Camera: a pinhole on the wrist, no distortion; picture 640 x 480 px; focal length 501.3 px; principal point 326.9 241.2 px. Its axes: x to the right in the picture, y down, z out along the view. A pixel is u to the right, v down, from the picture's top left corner.
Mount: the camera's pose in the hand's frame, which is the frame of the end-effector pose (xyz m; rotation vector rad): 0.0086 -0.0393 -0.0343 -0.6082 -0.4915 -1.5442
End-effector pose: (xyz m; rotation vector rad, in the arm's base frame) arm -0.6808 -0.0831 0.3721 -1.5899 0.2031 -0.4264
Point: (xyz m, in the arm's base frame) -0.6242 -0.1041 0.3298
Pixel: 75 446
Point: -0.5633 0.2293 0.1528
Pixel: 383 139
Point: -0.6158 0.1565 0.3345
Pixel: 583 111
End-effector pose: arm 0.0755 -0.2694 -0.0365 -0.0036 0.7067 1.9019
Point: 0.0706 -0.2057 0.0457
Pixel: 446 276
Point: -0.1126 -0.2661 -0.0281
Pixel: outside the picture
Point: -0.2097 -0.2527 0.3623
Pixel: 159 203
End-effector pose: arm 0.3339 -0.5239 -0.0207 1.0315 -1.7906 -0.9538
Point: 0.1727 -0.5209 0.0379
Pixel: 324 329
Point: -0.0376 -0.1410 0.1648
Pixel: 245 30
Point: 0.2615 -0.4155 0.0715
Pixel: 102 32
